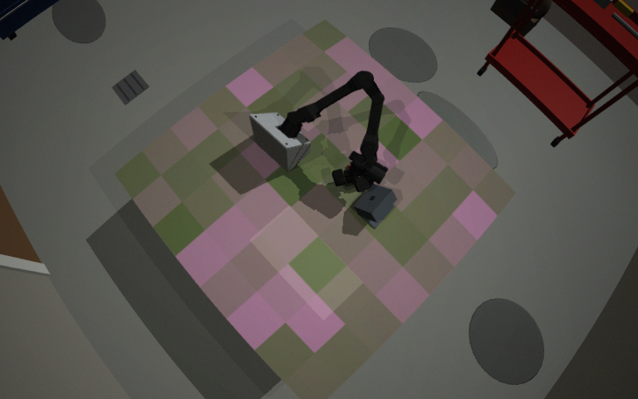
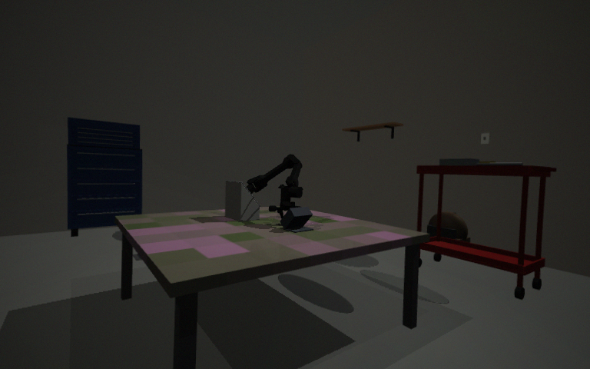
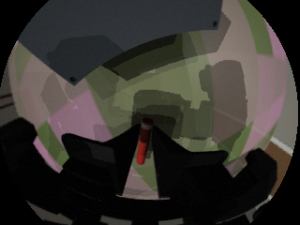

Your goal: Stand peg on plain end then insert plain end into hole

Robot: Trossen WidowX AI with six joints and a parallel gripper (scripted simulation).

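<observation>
The dark sloped panel is 130 mm ahead of my gripper tip, 30 mm to the right of it and 60 mm above it. From my gripper tip the other things lie so: red peg: 10 mm behind, 10 mm to the left.
</observation>
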